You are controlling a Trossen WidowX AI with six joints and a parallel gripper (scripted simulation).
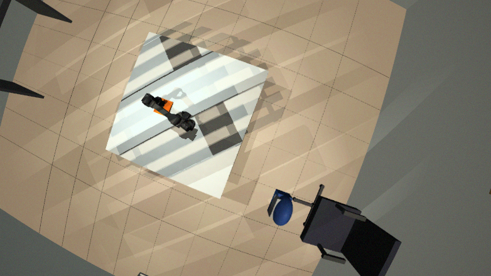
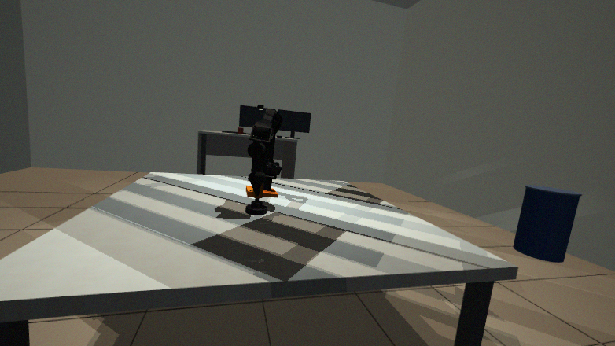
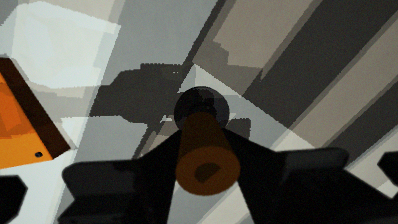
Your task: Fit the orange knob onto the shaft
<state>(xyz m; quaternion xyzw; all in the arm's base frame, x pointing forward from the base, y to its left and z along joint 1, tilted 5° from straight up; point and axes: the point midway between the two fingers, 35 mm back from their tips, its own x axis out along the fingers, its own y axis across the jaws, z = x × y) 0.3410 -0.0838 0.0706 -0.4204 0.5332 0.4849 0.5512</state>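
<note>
My gripper tip is 40 mm above the round dark pedestal. Also, from my gripper tip: orange knob 20 mm above.
</note>
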